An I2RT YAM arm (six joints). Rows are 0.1 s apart.
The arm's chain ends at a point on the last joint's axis. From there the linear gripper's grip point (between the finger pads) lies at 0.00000 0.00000 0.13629 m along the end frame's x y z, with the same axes.
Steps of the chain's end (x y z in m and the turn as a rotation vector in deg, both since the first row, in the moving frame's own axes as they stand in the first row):
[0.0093 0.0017 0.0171 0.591 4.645 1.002]
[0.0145 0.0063 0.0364 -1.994 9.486 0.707]
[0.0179 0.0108 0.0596 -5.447 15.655 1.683]
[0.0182 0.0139 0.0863 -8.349 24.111 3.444]
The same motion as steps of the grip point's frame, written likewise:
[0.0203 0.0004 0.0166 0.591 4.645 1.002]
[0.0369 0.0112 0.0345 -1.994 9.486 0.707]
[0.0544 0.0241 0.0539 -5.447 15.655 1.683]
[0.0731 0.0348 0.0730 -8.349 24.111 3.444]

